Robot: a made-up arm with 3 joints.
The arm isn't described. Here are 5 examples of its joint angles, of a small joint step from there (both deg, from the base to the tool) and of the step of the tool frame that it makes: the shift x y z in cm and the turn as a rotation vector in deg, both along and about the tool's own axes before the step.
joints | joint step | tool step
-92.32 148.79 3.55 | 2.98 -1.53 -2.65 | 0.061 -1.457 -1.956 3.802 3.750 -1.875
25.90 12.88 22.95 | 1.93 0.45 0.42 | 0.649 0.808 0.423 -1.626 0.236 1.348
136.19 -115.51 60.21 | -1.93 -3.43 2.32 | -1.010 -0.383 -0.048 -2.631 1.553 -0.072
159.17 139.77 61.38 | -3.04 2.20 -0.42 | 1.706 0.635 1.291 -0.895 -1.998 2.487
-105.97 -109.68 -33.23 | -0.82 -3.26 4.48 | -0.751 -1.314 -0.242 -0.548 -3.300 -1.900
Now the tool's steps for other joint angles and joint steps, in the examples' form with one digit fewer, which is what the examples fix.
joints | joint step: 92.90 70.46 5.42 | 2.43 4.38 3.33
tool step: 2.27 2.31 -0.44 -1.43 -1.38 5.75
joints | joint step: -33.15 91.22 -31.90 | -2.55 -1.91 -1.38
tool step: -1.88 -1.07 0.24 1.72 -1.42 -1.90
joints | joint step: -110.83 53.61 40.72 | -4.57 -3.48 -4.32
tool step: -2.64 -2.21 1.10 0.91 1.61 -6.53
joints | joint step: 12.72 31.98 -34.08 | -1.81 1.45 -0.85
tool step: 0.13 0.08 -0.02 0.97 0.00 1.83
